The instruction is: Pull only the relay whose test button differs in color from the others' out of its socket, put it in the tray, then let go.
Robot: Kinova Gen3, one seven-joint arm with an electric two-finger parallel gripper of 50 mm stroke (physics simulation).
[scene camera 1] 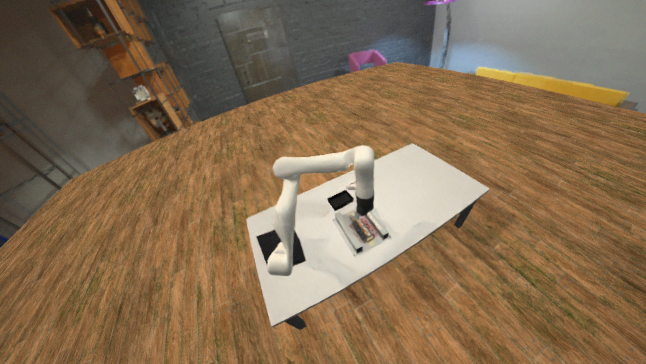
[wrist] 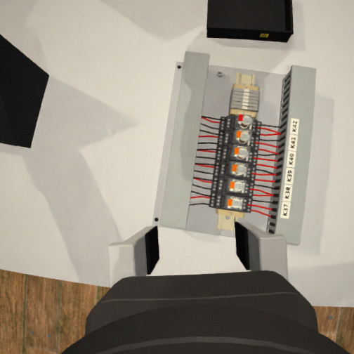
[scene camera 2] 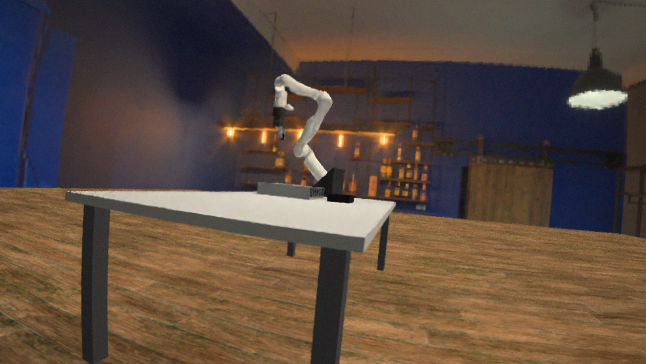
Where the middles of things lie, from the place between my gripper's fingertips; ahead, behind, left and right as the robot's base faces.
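Labels:
Grey panel (wrist: 217,91): my gripper now 320 mm above it, 70 mm short of it, 120 mm to the right of it.

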